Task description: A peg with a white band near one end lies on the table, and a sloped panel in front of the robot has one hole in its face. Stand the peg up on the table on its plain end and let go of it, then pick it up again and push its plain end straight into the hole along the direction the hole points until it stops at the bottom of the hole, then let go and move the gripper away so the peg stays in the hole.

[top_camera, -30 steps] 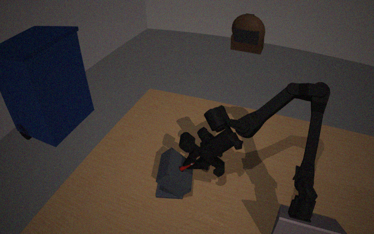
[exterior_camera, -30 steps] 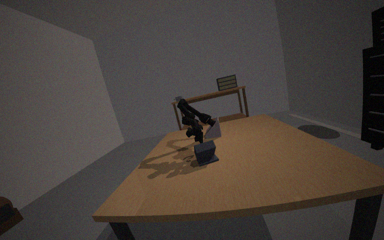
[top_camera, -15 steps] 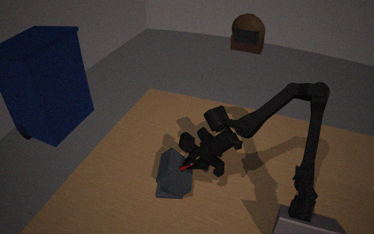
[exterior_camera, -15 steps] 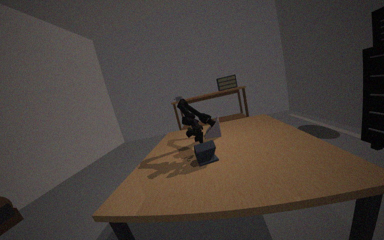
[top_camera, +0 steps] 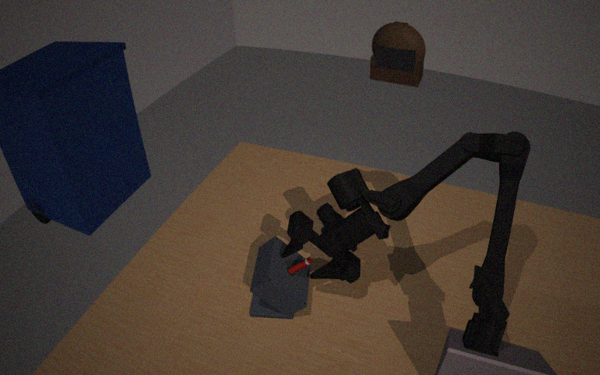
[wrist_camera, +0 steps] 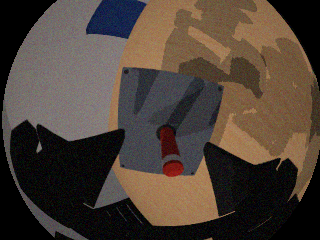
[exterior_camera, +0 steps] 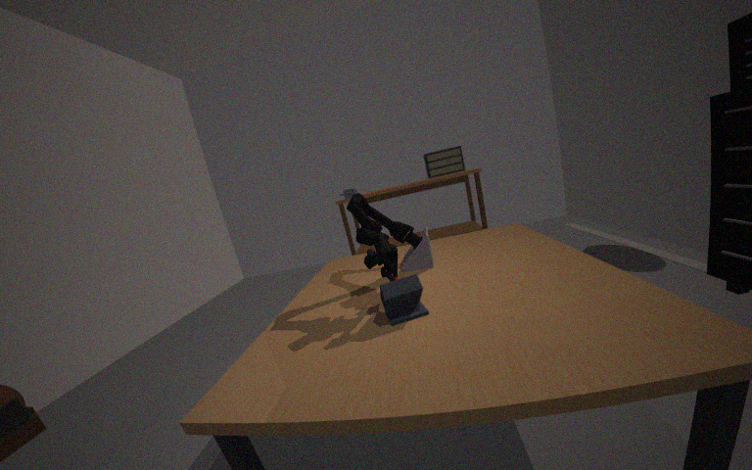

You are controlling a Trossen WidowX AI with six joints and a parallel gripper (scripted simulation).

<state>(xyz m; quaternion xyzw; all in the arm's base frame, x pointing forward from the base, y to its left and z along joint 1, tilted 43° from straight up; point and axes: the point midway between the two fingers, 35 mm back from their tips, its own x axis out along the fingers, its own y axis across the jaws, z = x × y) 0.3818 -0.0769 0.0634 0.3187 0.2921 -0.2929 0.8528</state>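
The red peg lies 1 cm behind my gripper tip and 1 cm above it. From my gripper tip the other things lie so: grey sloped panel 3 cm below, 3 cm ahead, 1 cm to the left.
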